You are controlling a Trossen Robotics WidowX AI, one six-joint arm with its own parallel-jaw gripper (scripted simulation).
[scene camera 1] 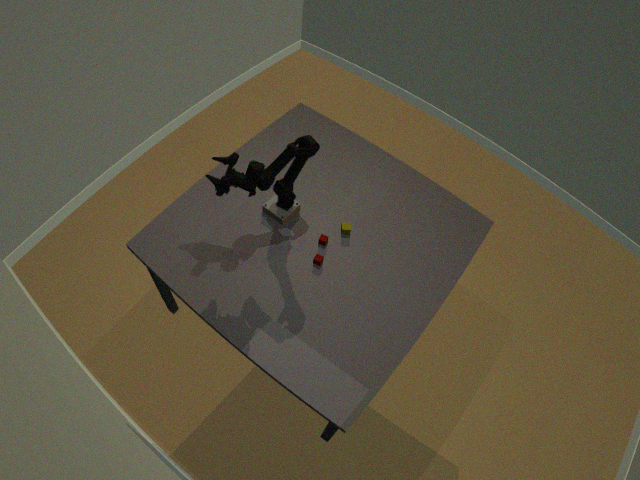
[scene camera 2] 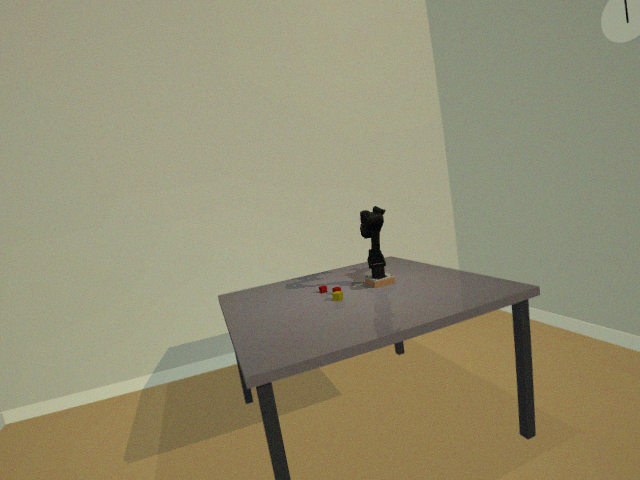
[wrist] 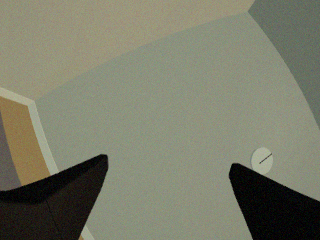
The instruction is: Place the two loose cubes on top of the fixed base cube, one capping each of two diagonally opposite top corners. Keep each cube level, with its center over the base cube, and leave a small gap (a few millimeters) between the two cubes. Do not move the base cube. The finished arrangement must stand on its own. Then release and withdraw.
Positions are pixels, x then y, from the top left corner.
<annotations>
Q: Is my gripper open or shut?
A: Open.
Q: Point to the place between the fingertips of my gripper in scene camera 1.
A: At 209, 166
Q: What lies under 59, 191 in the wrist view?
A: My gripper.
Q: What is my gripper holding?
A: Nothing.
</annotations>
